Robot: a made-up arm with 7 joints.
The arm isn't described. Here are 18 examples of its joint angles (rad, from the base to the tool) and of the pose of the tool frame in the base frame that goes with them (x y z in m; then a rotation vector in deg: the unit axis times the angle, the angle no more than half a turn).
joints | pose
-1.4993 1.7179 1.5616 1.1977 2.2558 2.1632 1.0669 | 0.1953 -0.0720 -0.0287 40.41 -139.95 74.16
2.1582 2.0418 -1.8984 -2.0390 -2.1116 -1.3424 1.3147 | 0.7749 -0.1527 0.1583 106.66 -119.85 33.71
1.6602 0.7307 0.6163 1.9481 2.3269 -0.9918 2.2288 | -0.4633 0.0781 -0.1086 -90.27 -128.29 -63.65
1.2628 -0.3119 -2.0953 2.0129 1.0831 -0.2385 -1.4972 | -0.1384 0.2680 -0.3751 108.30 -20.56 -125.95
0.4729 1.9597 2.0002 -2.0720 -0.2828 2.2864 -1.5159 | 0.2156 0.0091 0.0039 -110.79 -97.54 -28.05
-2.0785 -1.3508 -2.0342 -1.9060 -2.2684 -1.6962 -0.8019 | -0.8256 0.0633 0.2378 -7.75 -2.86 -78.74
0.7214 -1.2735 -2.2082 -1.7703 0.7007 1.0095 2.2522 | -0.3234 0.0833 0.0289 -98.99 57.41 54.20
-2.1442 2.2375 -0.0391 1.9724 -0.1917 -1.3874 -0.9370 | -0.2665 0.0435 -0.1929 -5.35 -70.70 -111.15
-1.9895 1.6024 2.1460 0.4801 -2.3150 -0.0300 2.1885 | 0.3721 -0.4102 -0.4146 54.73 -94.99 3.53
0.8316 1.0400 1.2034 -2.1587 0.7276 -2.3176 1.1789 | 0.5666 0.0429 -0.0199 52.51 -20.53 47.14
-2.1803 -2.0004 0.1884 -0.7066 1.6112 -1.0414 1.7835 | -0.4787 0.1117 0.7431 -88.54 -61.30 40.20
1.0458 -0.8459 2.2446 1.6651 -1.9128 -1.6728 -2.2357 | 0.0855 0.0269 -0.3816 51.80 -24.82 54.78
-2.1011 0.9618 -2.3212 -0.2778 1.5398 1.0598 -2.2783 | 0.3773 -0.2425 0.0420 -26.29 -11.51 -19.63
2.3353 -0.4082 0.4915 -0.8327 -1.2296 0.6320 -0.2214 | 0.0550 0.0690 0.6472 128.42 -90.88 30.27
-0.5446 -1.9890 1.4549 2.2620 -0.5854 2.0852 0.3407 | -0.2389 -0.3228 -0.0408 -38.72 41.34 -16.03
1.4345 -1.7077 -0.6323 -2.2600 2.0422 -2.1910 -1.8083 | -0.5014 -0.4598 -0.1331 -49.45 -71.84 -37.31
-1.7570 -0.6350 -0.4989 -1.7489 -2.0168 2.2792 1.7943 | -0.2923 0.0532 -0.1042 -39.57 122.41 -65.41
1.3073 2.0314 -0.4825 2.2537 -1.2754 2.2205 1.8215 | 0.0709 -0.0248 -0.0540 96.93 -14.96 106.51
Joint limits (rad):
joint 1: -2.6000..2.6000
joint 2: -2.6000..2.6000
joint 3: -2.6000..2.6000
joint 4: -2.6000..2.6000
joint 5: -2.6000..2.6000
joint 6: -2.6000..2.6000
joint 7: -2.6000..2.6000
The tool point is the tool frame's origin. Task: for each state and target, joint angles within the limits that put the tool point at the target. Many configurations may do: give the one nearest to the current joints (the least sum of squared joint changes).
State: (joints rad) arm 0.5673 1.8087 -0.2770 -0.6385 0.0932 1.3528 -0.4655
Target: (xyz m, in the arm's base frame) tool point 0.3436 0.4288 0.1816
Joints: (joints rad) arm 1.0887 1.6110 0.2094 -1.1339 0.7408 0.5722 -0.6700
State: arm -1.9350 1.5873 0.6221 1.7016 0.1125 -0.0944 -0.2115
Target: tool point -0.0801 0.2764 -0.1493
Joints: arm -2.1231 1.7526 0.4042 1.6247 0.5560 0.4719 -0.1041
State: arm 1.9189 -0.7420 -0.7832 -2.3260 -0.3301 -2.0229 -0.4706
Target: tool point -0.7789 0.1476 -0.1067
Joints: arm 2.2920 -0.9269 -1.6314 -2.3076 -0.4298 -1.8443 -0.6182
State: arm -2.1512 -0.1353 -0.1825 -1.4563 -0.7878 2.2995 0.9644
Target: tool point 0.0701 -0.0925 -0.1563
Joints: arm -2.2874 0.2481 0.0105 -1.3030 -0.7601 2.2713 0.9605
